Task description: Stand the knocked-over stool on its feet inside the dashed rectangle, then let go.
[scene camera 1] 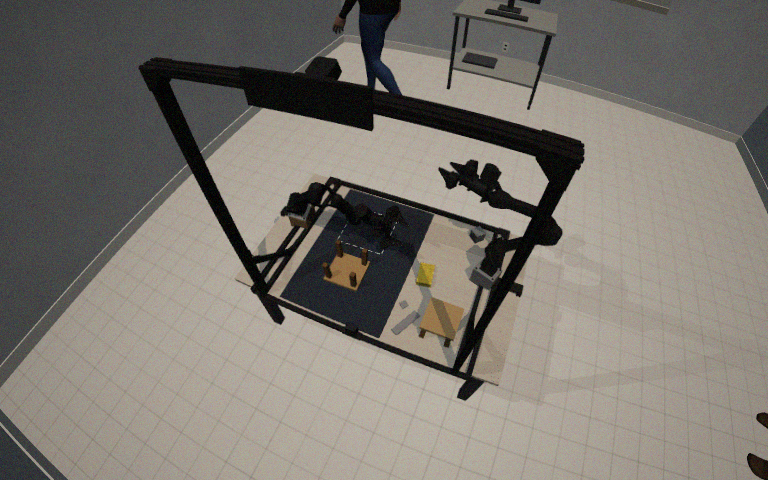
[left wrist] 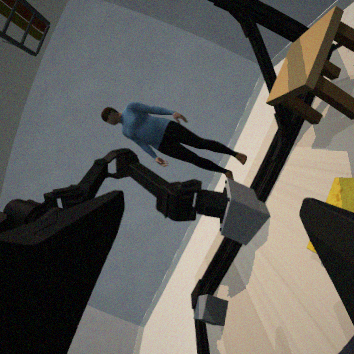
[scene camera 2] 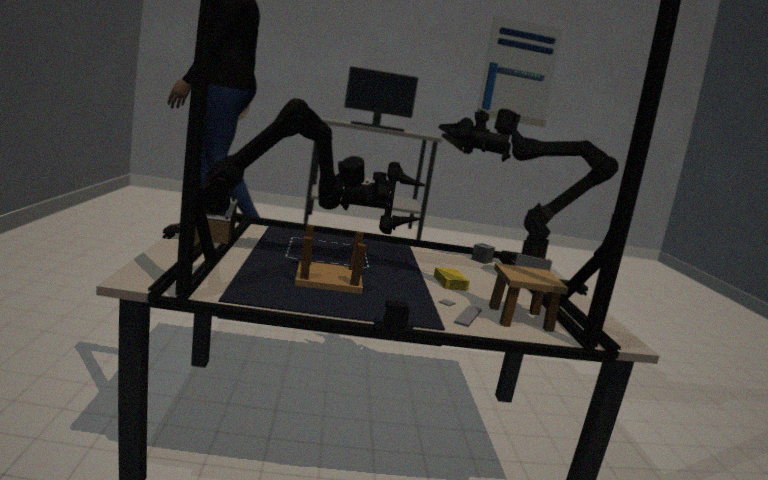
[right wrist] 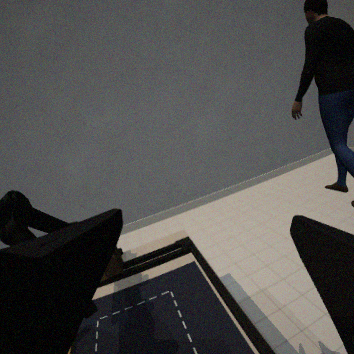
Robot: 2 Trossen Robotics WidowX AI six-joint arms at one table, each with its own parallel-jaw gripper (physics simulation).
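Frame: origin at the left arm's base, x left, y up, z ahead, level; centimetres.
Seen in the pictures: left gripper, fingertip midpoint: [scene camera 1: 406, 236] [left wrist: 214, 202] [scene camera 2: 422, 202]; right gripper, fingertip midpoint: [scene camera 1: 444, 165] [scene camera 2: 440, 130] [right wrist: 207, 220]; left arm's base, link origin: [scene camera 1: 300, 208] [scene camera 2: 215, 207]; right arm's base, link origin: [scene camera 1: 488, 269] [left wrist: 223, 204] [scene camera 2: 533, 258].
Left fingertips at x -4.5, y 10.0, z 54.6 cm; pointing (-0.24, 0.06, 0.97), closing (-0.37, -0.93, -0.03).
Observation:
Pixels of each thing's top centre, then the offset from my left fingertips to it. Level surfaces: height alone.
- knocked-over stool, top centre: [scene camera 2: 335, 234] [scene camera 1: 345, 257] dy -8.8, dx -13.3, dz -21.8 cm
- dark mat, surface height: dy -20.2 cm
- second stool, top centre: [left wrist: 296, 59] [scene camera 2: 530, 274] [scene camera 1: 442, 317] dy -9.4, dx -24.3, dz +23.8 cm
- yellow block, top centre: [left wrist: 339, 216] [scene camera 2: 452, 273] [scene camera 1: 425, 273] dy -17.8, dx -2.6, dz +10.9 cm
- grey block, top centre: [left wrist: 199, 306] [scene camera 2: 484, 245] [scene camera 1: 478, 231] dy -15.4, dx +27.1, dz +27.6 cm
- flat grey piece, top centre: [scene camera 2: 468, 314] [scene camera 1: 405, 322] dy -20.0, dx -26.7, dz +10.5 cm
The knocked-over stool [scene camera 1: 346, 270] [scene camera 2: 328, 277] lies upside down on the dark mat [scene camera 1: 339, 310] [scene camera 2: 254, 294], its seat board flat and its four legs pointing up. The dashed rectangle [scene camera 1: 360, 247] [scene camera 2: 288, 247] [right wrist: 184, 321] is marked on the mat behind the stool. My left gripper [scene camera 1: 403, 230] [scene camera 2: 421, 201] is open and empty, held above the table behind and to the right of the stool, its fingers pointing right. My right gripper [scene camera 1: 445, 166] [scene camera 2: 441, 130] [right wrist: 207, 220] is open and empty, high beyond the table's back edge. The stool does not show in the left wrist view.
A second stool [scene camera 1: 442, 318] [scene camera 2: 529, 277] [left wrist: 305, 62] stands upright at the front right. A yellow block [scene camera 1: 425, 274] [scene camera 2: 451, 278] [left wrist: 342, 192] lies right of the mat. A grey block [scene camera 1: 477, 233] [scene camera 2: 483, 252] and a flat grey piece [scene camera 1: 404, 322] [scene camera 2: 468, 315] lie on the right side.

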